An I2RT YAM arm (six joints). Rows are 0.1 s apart.
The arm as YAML. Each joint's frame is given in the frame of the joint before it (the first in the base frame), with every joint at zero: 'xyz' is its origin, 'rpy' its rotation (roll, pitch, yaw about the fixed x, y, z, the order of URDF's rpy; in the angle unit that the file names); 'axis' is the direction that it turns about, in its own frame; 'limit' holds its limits. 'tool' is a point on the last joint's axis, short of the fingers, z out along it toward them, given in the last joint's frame.
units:
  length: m
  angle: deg
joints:
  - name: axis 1
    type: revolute
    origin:
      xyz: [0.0, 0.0, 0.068]
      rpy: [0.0, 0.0, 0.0]
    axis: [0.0, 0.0, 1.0]
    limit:
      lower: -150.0
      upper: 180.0
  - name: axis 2
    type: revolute
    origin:
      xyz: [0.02, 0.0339, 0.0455]
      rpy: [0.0, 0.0, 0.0]
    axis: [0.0, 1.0, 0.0]
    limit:
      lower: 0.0
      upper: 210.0
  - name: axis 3
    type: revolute
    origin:
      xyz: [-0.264, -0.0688, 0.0]
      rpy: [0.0, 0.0, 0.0]
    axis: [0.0, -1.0, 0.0]
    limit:
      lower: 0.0
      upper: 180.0
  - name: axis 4
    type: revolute
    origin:
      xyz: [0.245, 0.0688, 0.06]
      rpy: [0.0, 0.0, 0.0]
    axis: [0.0, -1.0, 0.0]
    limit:
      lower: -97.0
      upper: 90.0
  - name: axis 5
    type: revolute
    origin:
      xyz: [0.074, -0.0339, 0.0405]
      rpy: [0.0, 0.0, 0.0]
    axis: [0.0, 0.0, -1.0]
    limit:
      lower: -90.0
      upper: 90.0
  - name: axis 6
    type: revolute
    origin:
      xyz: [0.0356, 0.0, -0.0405]
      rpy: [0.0, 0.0, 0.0]
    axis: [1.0, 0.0, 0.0]
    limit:
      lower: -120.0
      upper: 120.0
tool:
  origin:
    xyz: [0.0, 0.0, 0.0]
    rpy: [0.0, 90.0, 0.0]
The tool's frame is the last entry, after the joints.
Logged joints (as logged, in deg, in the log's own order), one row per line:
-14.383, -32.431, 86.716, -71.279, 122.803, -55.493
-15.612, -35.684, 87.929, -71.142, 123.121, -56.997
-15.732, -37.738, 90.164, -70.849, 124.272, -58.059
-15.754, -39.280, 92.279, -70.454, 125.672, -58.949
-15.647, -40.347, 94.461, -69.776, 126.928, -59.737
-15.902, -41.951, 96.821, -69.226, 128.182, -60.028
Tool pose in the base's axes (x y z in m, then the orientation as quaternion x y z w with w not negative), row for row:
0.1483, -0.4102, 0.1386, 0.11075, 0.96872, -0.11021, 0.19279
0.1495, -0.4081, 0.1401, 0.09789, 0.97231, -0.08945, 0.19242
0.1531, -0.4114, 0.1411, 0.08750, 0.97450, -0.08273, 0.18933
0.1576, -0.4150, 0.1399, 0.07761, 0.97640, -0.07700, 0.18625
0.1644, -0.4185, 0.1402, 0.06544, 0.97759, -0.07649, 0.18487
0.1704, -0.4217, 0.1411, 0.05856, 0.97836, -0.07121, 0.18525
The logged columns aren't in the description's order. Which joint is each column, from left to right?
Columns, left to right: axis 5, axis 4, axis 3, axis 1, axis 2, axis 6.
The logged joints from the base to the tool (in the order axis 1, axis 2, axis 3, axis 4, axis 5, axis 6), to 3 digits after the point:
-71.279, 122.803, 86.716, -32.431, -14.383, -55.493
-71.142, 123.121, 87.929, -35.684, -15.612, -56.997
-70.849, 124.272, 90.164, -37.738, -15.732, -58.059
-70.454, 125.672, 92.279, -39.280, -15.754, -58.949
-69.776, 126.928, 94.461, -40.347, -15.647, -59.737
-69.226, 128.182, 96.821, -41.951, -15.902, -60.028

